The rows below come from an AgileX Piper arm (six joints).
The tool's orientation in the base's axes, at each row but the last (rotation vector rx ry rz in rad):
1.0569 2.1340 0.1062
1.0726 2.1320 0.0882
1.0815 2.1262 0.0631
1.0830 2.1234 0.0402
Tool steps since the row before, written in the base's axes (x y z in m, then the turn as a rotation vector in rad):
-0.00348 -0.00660 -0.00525 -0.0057 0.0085 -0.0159
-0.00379 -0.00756 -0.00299 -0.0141 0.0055 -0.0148
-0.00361 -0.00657 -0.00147 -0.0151 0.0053 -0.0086
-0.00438 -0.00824 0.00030 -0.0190 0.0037 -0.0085
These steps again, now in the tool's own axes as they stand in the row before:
-0.00033 -0.00858 0.00309 0.0175 -0.0041 0.0058
-0.00225 -0.00853 0.00164 0.0179 -0.0112 0.0004
-0.00249 -0.00720 0.00056 0.0145 -0.0099 -0.0047
-0.00441 -0.00821 -0.00060 0.0148 -0.0135 -0.0068

